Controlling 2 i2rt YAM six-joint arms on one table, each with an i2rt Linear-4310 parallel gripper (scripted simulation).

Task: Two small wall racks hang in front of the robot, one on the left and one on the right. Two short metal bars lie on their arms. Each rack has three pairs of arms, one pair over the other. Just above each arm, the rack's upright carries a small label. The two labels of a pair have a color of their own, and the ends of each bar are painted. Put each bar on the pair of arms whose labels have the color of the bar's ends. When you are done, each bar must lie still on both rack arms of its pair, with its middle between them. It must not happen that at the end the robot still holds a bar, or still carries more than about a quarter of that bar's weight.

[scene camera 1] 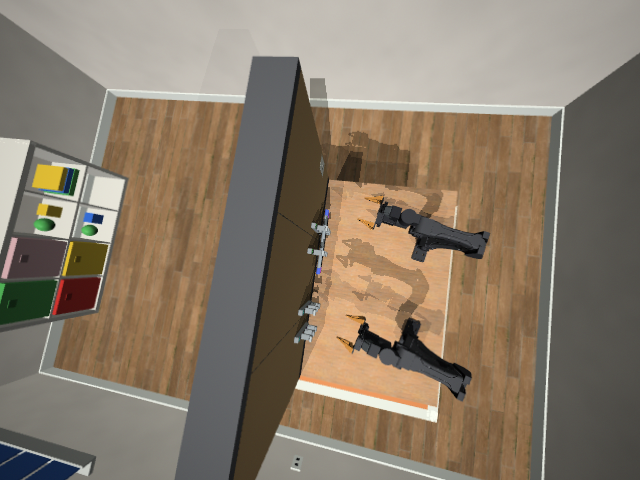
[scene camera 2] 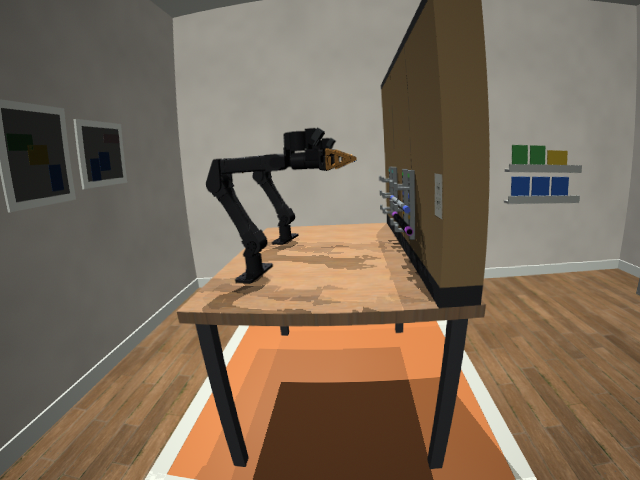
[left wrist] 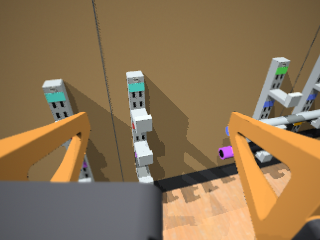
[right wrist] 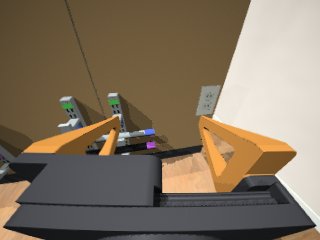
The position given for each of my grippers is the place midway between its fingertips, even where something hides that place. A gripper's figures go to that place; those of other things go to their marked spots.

Scene:
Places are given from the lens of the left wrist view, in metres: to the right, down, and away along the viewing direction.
my left gripper [left wrist: 159, 120]: 0.00, 0.00, 0.13
brown wall panel [left wrist: 198, 69]: 0.07, -0.09, 0.34

